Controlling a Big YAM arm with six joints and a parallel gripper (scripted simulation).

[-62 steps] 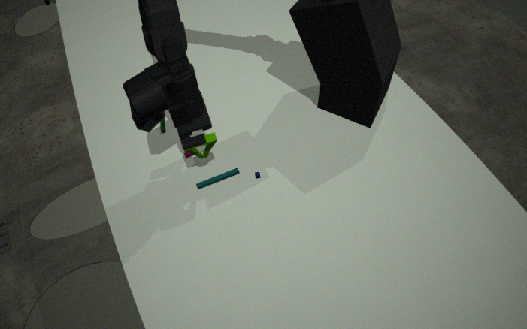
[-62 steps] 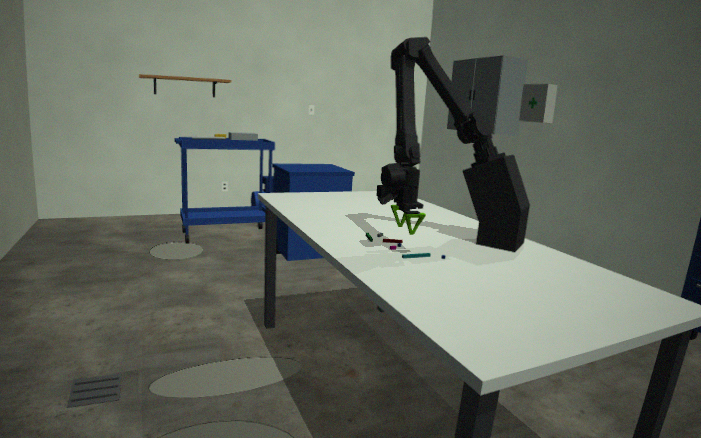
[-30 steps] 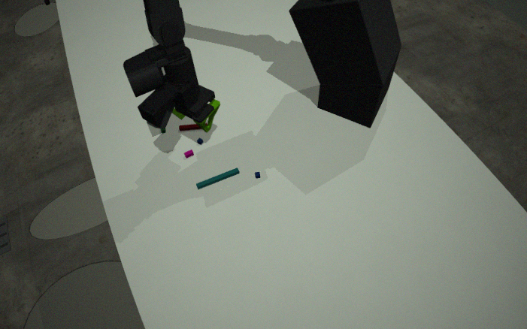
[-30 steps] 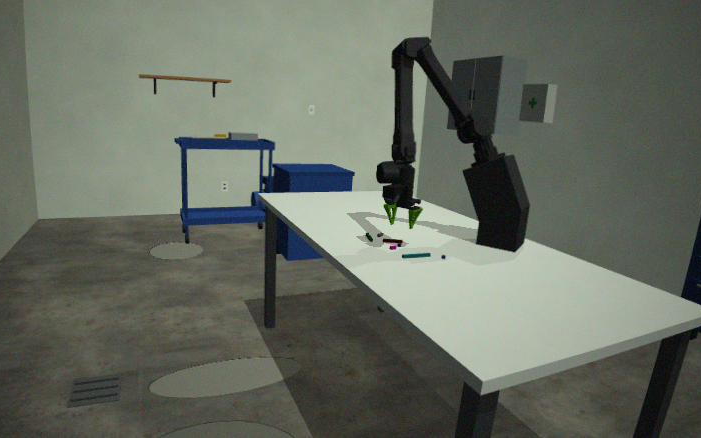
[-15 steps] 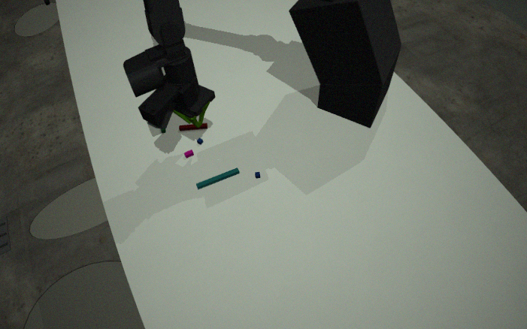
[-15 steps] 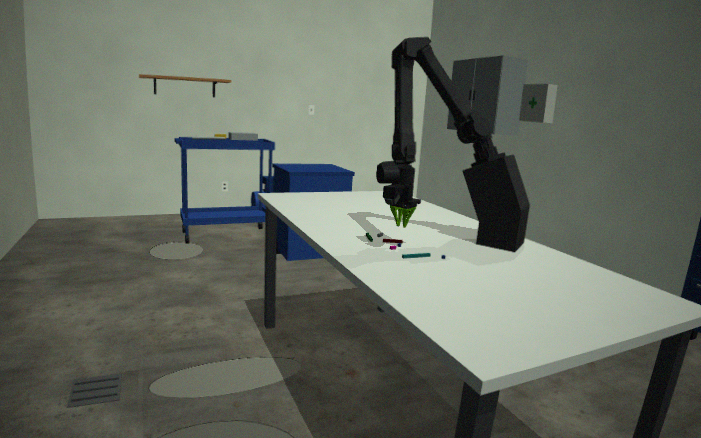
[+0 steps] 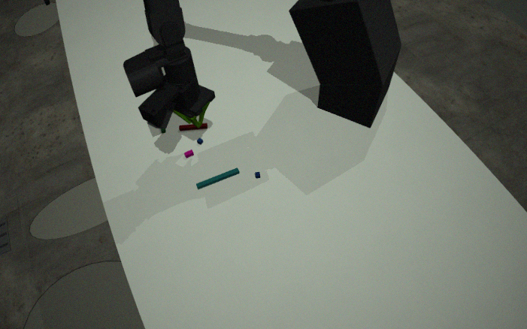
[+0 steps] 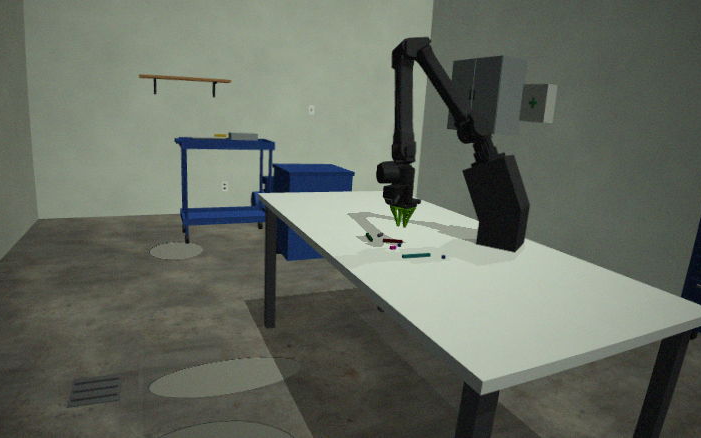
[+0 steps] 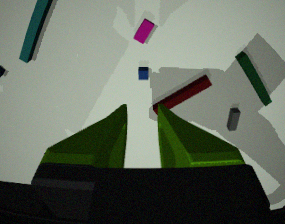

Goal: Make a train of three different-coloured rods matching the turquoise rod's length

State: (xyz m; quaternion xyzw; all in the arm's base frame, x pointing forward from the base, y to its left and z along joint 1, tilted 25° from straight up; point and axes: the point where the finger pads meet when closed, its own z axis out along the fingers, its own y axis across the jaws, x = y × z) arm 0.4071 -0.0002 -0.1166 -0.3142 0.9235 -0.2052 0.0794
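Right now the magenta rod is 70 mm below my hand, 40 mm ahead of it and 20 mm to the left of it. Also, from my hand: green rod: 110 mm to the right, 70 mm below, 70 mm ahead; then turquoise rod: 120 mm to the left, 70 mm below; then red rod: 70 mm below, 50 mm to the right.
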